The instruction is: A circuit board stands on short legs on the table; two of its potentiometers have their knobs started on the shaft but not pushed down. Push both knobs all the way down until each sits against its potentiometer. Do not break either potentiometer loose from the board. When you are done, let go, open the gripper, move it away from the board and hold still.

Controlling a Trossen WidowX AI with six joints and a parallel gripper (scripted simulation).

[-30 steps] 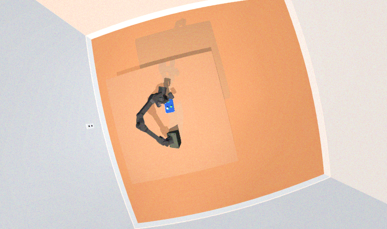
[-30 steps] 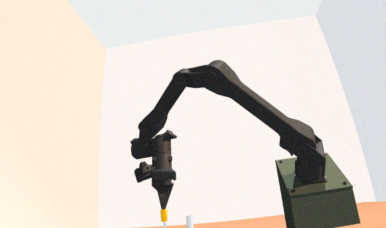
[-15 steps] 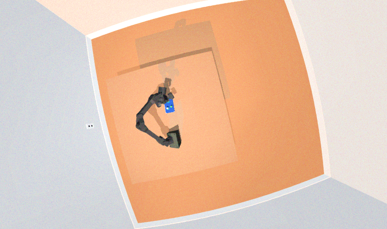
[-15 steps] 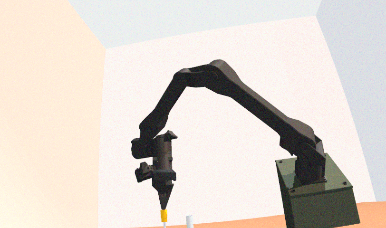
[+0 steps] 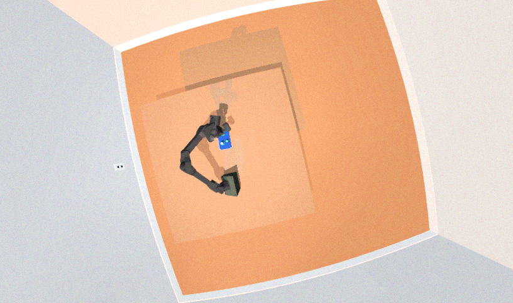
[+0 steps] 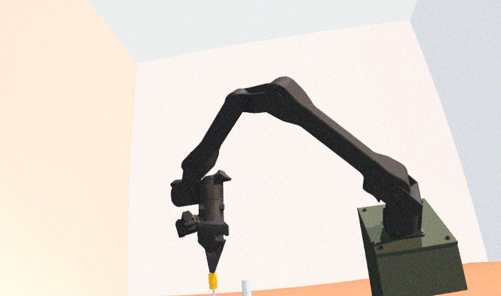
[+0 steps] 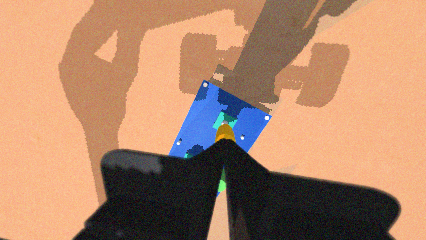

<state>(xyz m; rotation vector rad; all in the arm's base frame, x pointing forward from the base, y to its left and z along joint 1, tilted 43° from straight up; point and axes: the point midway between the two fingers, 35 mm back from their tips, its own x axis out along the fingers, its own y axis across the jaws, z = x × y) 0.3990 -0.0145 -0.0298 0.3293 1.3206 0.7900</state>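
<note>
My gripper tip is now 80 mm past the grey knob, 20 mm to the right of it and 30 mm above it.
</note>
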